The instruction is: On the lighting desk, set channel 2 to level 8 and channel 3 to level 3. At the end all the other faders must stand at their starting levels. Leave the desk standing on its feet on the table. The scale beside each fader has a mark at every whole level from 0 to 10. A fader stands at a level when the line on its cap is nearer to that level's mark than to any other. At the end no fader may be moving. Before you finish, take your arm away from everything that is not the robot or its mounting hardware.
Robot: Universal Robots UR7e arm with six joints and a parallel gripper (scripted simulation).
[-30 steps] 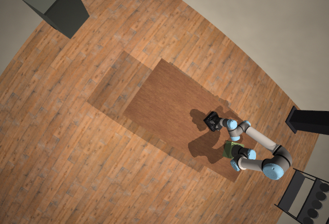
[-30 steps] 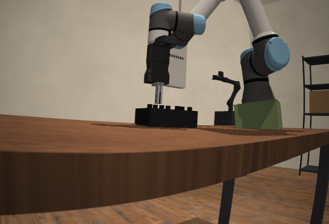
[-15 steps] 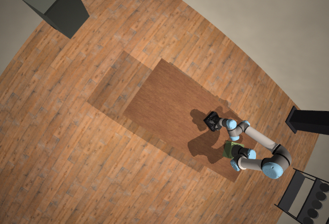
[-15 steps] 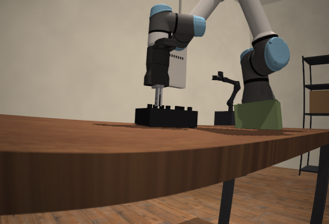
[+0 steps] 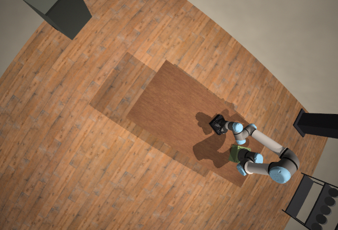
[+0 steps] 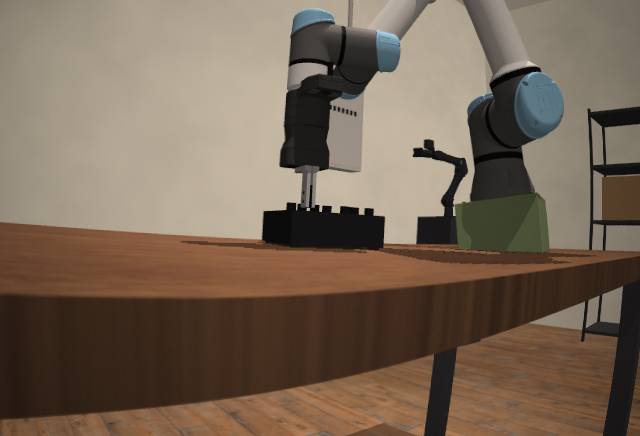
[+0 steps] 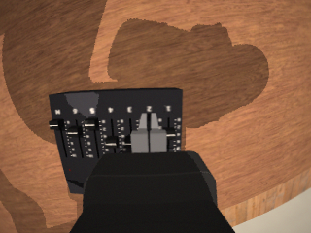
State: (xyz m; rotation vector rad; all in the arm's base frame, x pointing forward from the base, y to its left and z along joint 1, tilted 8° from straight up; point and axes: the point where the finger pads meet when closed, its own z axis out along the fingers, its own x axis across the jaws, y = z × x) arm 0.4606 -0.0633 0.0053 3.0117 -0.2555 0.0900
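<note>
Now: hand 2 cm short of the fader cap, 2 cm to the left of it and 1 cm above it.
</note>
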